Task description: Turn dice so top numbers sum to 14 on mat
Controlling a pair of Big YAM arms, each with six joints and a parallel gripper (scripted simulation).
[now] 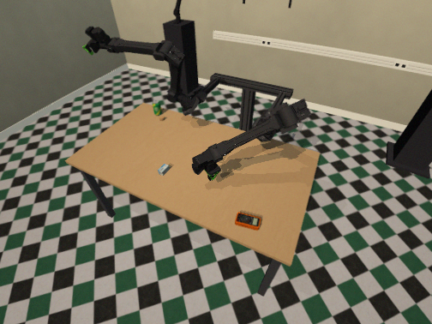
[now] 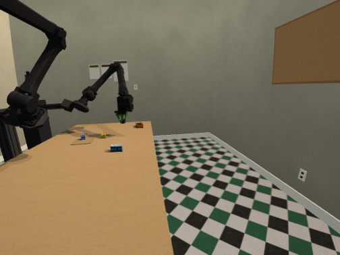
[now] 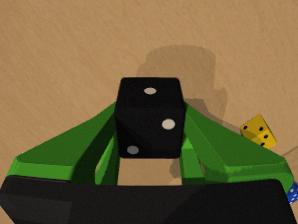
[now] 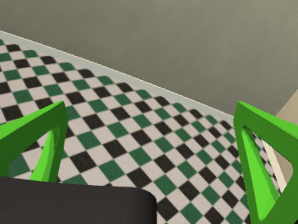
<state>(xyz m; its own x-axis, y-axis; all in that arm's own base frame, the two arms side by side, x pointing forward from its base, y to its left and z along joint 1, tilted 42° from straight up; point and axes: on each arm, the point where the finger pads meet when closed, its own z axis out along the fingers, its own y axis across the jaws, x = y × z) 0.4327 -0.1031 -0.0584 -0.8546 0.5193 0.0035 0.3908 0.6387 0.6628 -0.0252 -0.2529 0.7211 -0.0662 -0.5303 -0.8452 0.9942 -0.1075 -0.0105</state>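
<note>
The black die lies right at my left hand. The rest, counted from my left hand: blue die (30 cm behind, 10 cm to the right, 9 cm below); tan mat (28 cm behind, 14 cm to the right, 11 cm below); yellow die (14 cm behind, 10 cm below, 6 cm to the right).
</note>
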